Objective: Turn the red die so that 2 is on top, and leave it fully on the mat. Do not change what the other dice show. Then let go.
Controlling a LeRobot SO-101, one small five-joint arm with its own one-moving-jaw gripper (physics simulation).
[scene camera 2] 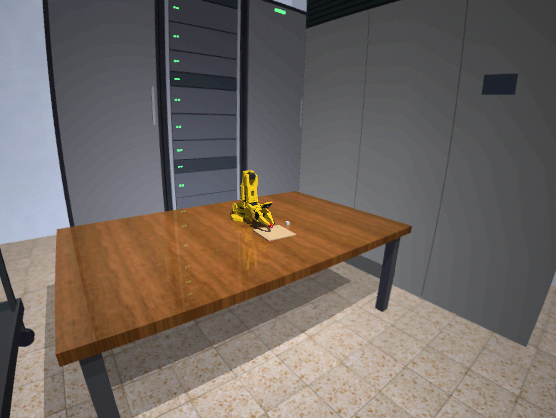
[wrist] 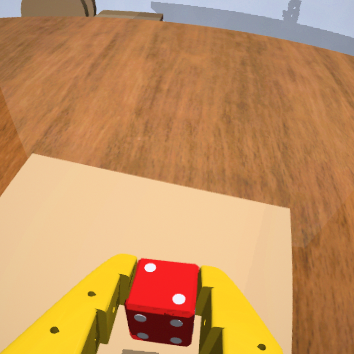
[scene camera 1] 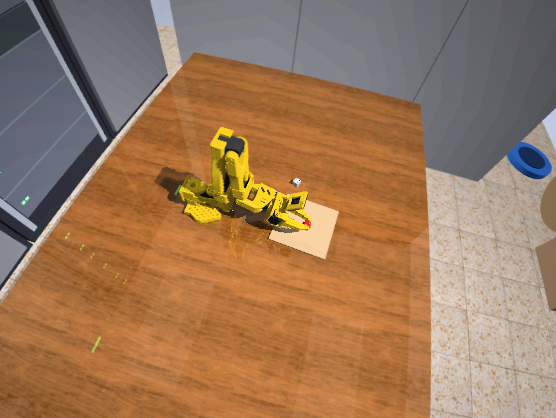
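Pixels of known places: hand, tool point: (scene camera 2: 272, 223) (wrist: 133, 274) (scene camera 1: 308, 220); arm's base, link origin: (scene camera 2: 244, 219) (scene camera 1: 215, 206).
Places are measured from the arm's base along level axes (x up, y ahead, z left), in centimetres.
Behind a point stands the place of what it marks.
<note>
The red die (scene camera 1: 307, 224) @(y 23.1, x 4.5, z -0.7 cm) (scene camera 2: 271, 225) @(y 23.6, x 4.1, z -0.6 cm) (wrist: 161, 289) @(y 23.0, x 4.6, z -0.5 cm) is between the two jaws of my yellow gripper (scene camera 1: 308, 223) @(y 23.2, x 4.6, z 0.2 cm) (scene camera 2: 271, 225) @(y 23.2, x 4.6, z 0.2 cm) (wrist: 164, 280) @(y 23.2, x 4.6, z 0.2 cm), which is shut on it. In the wrist view its bright upper face shows 2, and the darker face toward the camera shows 4. The jaws cover its two sides. The die is over the tan mat (scene camera 1: 320, 242) @(y 27.4, x 0.4, z -2.2 cm) (scene camera 2: 284, 234) @(y 27.8, x 0.4, z 3.4 cm) (wrist: 225, 225) @(y 27.7, x 0.4, z -2.8 cm), and in scene camera 2 it looks slightly raised above it. A white die (scene camera 1: 296, 182) @(y 18.0, x 1.5, z 12.6 cm) (scene camera 2: 287, 223) @(y 18.7, x 1.0, z 12.6 cm) lies on the table beside the mat; its top number is too small to read surely.
The wooden table (scene camera 1: 225, 310) @(y 11.1, x 0.0, z -23.1 cm) (scene camera 2: 165, 270) @(y 30.6, x 0.0, z -49.1 cm) (wrist: 200, 110) @(y 36.9, x 0.0, z -1.2 cm) extends around the mat. The arm's base (scene camera 1: 200, 192) @(y -2.3, x 6.8, z -1.2 cm) stands to the left of the mat in scene camera 1. Grey cabinets (scene camera 1: 350, 50) (scene camera 2: 415, 150) stand beyond the table, and a blue ring-shaped object (scene camera 1: 515, 164) is on the floor.
</note>
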